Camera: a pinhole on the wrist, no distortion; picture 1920 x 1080 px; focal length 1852.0 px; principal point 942.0 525.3 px. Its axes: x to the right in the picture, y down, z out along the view. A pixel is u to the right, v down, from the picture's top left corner.
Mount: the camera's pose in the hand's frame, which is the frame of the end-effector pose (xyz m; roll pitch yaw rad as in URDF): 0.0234 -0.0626 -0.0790 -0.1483 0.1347 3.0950
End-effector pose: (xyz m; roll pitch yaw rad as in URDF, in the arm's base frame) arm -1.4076 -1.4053 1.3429 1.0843 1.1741 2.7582
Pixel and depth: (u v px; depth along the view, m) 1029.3 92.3 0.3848
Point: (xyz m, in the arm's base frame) -1.3872 -1.1054 1.4317
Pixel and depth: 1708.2 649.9 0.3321
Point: -1.2493 -1.1917 1.4878
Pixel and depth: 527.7 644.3 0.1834
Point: -1.3335 -1.2841 1.2918
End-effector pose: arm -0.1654 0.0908 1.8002 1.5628 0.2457 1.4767
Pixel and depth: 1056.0 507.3 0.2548
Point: -0.0011 0.0254 1.7156
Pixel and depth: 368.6 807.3 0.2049
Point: -0.0369 0.1036 1.6658
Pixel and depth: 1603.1 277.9 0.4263
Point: 0.1421 -0.1326 1.7900
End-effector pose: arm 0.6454 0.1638 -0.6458 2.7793 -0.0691 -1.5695
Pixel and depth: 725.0 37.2 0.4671
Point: 0.5110 0.1217 -1.0251
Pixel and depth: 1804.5 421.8 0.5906
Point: 0.5735 0.4607 -1.1406
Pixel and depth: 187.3 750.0 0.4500
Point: 0.6879 -0.0056 -1.0560
